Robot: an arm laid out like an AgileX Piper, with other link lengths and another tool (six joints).
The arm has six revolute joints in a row. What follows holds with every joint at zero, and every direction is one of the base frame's. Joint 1 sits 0.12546 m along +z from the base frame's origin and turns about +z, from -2.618 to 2.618 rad. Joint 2 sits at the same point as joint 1 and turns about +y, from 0 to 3.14 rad. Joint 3 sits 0.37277 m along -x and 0.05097 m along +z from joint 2 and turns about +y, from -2.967 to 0 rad. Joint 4 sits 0.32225 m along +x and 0.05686 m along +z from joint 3 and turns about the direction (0.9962, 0, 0.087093), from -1.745 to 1.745 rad. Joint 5 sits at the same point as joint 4 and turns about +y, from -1.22 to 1.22 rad. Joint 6 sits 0.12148 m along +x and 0.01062 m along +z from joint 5 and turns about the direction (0.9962, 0, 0.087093), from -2.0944 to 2.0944 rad. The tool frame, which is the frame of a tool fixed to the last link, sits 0.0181 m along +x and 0.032 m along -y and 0.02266 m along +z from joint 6; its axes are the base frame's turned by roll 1.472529, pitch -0.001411 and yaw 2.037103 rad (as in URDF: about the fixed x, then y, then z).
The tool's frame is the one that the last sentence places.
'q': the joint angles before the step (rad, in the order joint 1, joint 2, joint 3, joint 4, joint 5, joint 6). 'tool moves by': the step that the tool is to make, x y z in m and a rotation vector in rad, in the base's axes. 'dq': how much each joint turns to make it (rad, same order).
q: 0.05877, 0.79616, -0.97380, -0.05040, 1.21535, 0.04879
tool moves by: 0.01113, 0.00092, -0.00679, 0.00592, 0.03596, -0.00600
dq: 0.00003, 0.03675, -0.00082, 0.00340, 0.00000, 0.00834
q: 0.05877, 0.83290, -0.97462, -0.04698, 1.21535, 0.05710
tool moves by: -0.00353, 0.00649, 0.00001, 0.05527, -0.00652, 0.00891
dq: -0.00005, -0.01092, 0.00000, 0.05390, 0.00124, 0.00425
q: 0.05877, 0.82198, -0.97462, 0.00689, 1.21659, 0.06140
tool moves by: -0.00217, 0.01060, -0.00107, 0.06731, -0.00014, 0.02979
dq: 0.00658, -0.00700, 0.00088, 0.07310, 0.00208, -0.00670
